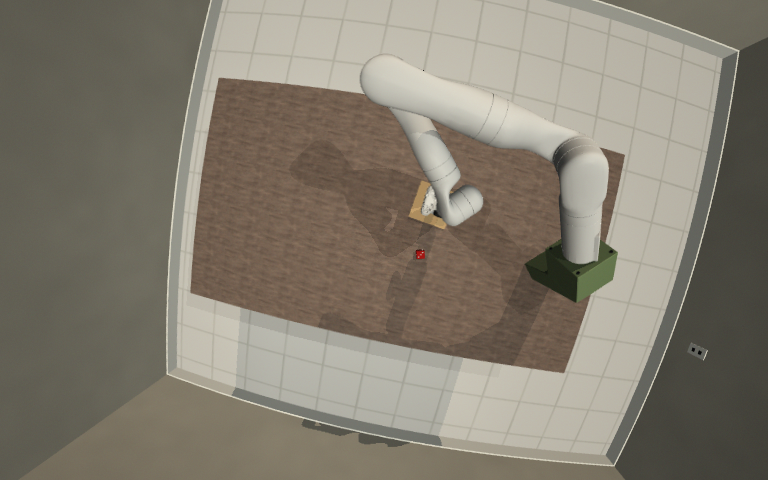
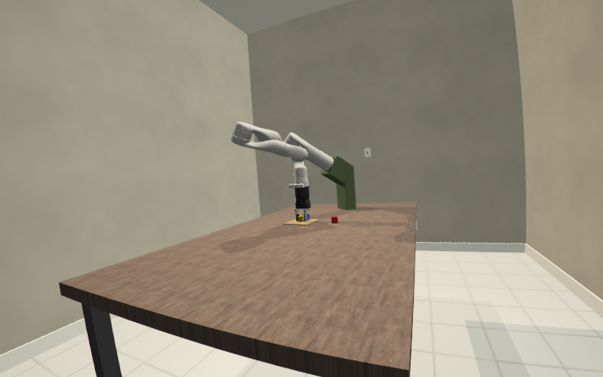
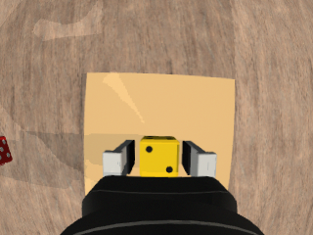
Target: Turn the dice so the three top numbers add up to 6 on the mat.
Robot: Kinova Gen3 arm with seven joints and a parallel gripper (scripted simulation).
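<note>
The yellow die is right at my hand. From my hand the other things lie so: blue die: 40 mm behind, 10 mm to the left; tan mat: 20 mm below; red die: 40 mm ahead, 180 mm to the left, 10 mm below.
</note>
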